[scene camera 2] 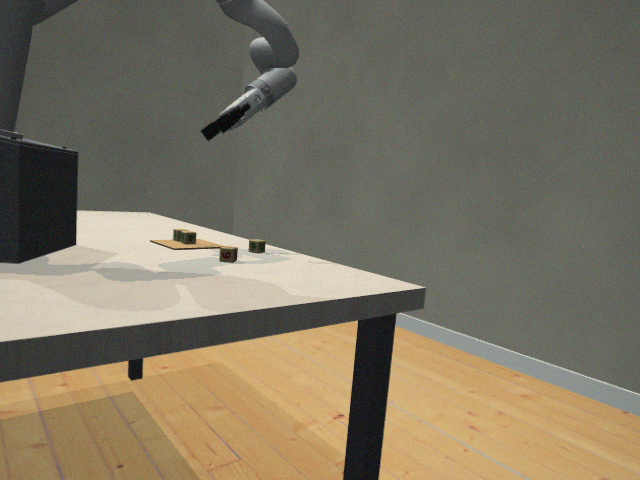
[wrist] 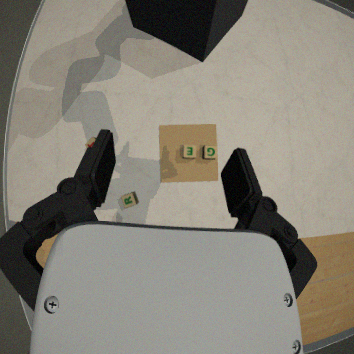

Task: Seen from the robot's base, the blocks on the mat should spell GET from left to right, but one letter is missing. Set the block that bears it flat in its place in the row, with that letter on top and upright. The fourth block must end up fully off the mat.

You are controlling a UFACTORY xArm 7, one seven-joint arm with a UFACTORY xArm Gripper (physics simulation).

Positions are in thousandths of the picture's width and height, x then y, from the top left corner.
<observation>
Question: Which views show my gripper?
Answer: Scene camera 2 and the wrist view: all of them.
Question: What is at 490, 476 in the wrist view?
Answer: A tan mat.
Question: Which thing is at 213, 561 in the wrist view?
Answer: My gripper.
</observation>
